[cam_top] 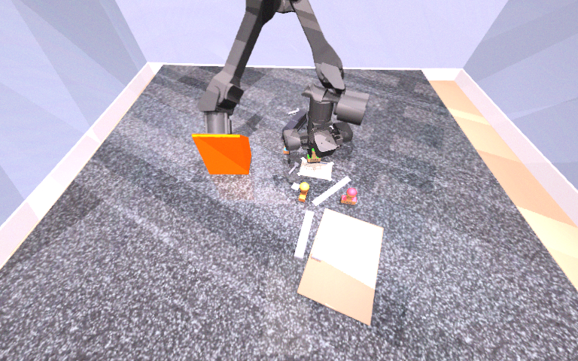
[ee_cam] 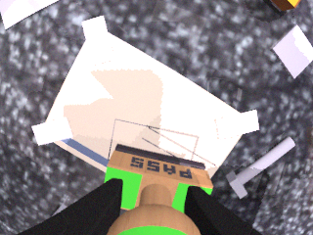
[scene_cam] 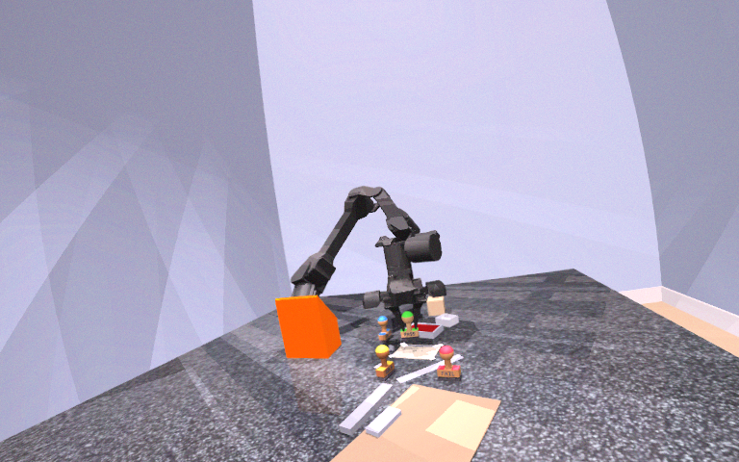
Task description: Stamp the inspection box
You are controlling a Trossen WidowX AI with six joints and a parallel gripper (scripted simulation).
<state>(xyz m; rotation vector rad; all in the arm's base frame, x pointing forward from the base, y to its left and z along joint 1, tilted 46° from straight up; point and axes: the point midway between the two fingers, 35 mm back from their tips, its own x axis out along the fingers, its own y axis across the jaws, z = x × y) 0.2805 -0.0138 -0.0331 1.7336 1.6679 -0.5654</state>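
Now: gripper tip 10 mm short of the white card, 10 mm to the left of it and 50 mm above it. The rest, counted from my gripper tip: red ink pad: 20 mm ahead, 100 mm to the left, 50 mm below; blue-knobbed stamp: 80 mm behind, 80 mm to the left, 30 mm below; green stamp: right at my gripper tip.
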